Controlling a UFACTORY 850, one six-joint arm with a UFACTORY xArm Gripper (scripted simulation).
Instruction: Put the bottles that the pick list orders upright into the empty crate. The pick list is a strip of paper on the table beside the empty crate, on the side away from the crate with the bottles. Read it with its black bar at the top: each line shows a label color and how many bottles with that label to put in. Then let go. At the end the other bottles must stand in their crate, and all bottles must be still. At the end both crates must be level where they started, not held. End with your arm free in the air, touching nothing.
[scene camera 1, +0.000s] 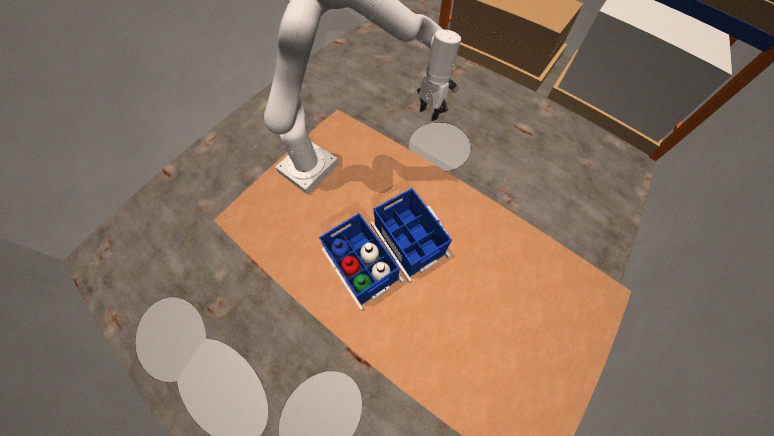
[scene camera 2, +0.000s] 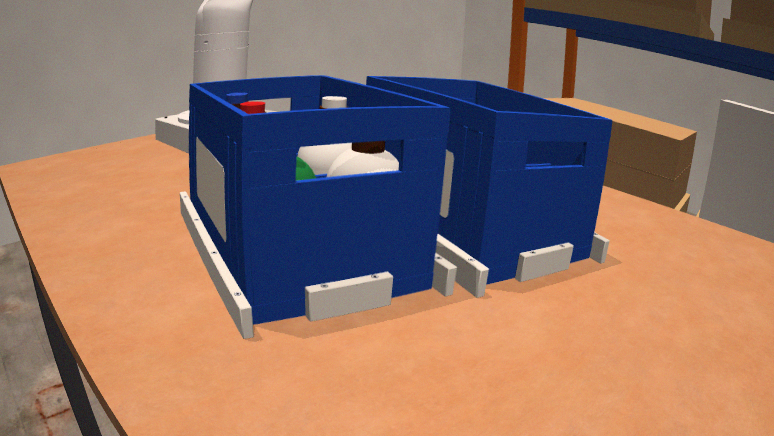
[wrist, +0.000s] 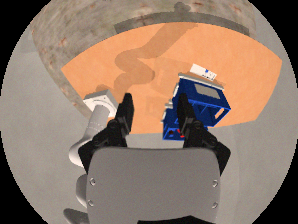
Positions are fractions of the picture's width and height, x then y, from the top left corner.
my gripper: scene camera 1 0.55, 0.26; wrist 0.52, 0.45; not seen in scene camera 2 (out of frame)
